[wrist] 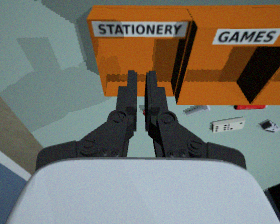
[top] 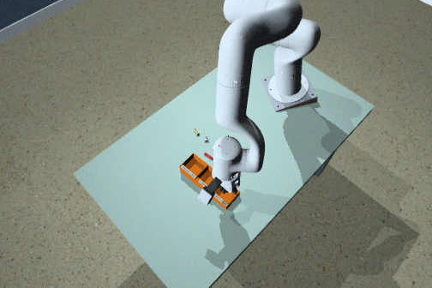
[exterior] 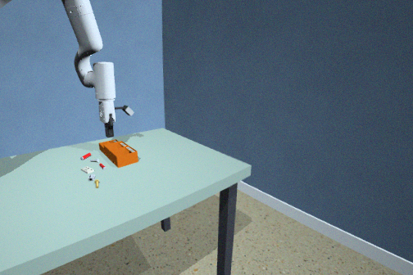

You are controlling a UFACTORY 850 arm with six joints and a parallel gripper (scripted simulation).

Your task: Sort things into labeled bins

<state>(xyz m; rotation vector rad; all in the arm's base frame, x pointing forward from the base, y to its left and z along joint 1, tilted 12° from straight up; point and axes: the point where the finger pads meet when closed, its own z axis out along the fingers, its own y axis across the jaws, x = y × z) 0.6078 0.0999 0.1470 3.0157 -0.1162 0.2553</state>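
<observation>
Now: hand 150 mm to the left of the white domino, 150 mm past it and 80 mm above it. The rest, counted from my hand: grey bolt (100 mm behind, 90 mm to the right, 80 mm below); then orange bin row (80 mm to the right, 60 mm below, 10 mm behind); then grey piece (230 mm to the right, 160 mm behind, 80 mm below).
</observation>
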